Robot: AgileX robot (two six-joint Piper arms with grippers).
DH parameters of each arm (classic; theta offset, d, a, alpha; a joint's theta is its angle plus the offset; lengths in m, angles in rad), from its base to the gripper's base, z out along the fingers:
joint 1: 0 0.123 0 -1.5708
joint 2: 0.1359 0 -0.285 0
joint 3: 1.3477 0 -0.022 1.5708
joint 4: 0 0.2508 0 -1.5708
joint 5: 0 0 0.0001 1.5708
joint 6: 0 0.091 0 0
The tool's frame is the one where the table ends.
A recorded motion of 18 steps. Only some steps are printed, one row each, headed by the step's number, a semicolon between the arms.
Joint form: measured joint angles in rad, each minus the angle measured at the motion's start. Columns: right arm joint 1, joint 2, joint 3, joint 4, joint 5, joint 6; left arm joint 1, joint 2, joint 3, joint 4, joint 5, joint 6.
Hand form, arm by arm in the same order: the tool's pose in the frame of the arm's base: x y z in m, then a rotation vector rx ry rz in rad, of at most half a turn. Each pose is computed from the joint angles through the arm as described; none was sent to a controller.
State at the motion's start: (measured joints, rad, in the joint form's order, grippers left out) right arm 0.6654 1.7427 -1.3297 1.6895 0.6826 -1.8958; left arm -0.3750 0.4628 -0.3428 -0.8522 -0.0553 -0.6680
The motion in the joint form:
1: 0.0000 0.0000 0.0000 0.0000 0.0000 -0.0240; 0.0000 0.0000 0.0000 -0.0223 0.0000 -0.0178
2: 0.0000 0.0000 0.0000 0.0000 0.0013 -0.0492; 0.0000 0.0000 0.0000 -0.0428 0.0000 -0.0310
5: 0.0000 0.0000 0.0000 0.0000 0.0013 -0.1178; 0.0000 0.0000 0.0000 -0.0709 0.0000 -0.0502
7: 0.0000 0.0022 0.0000 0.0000 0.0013 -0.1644; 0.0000 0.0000 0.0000 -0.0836 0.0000 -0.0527
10: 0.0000 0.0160 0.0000 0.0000 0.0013 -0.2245; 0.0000 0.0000 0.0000 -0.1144 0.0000 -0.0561
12: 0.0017 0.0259 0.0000 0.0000 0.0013 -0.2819; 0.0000 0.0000 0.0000 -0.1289 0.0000 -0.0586
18: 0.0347 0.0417 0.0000 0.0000 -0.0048 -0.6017; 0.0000 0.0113 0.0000 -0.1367 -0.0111 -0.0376
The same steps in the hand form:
1: 0.2794 0.2919 0.3190 -1.1949 1.4096 0.9373; 0.1008 -0.0356 0.2976 -1.0219 1.4511 -1.4435
2: 0.2793 0.2919 0.3191 -1.2107 1.3908 0.9210; 0.1009 -0.0356 0.2975 -1.0518 1.4404 -1.4664
5: 0.2793 0.2919 0.3191 -1.2507 1.3410 0.8732; 0.1009 -0.0355 0.2974 -1.0939 1.4246 -1.4983
7: 0.2797 0.2922 0.3182 -1.2776 1.3089 0.8411; 0.1009 -0.0355 0.2973 -1.1076 1.4194 -1.5083
10: 0.2818 0.2938 0.3127 -1.3147 1.2776 0.8024; 0.1009 -0.0354 0.2972 -1.1386 1.4074 -1.5306
12: 0.2827 0.2954 0.3087 -1.3497 1.2428 0.7661; 0.1009 -0.0353 0.2971 -1.1540 1.4012 -1.5417
18: 0.2755 0.3063 0.3021 -1.5268 0.9877 0.5638; 0.1030 -0.0352 0.2964 -1.1509 1.4036 -1.5220

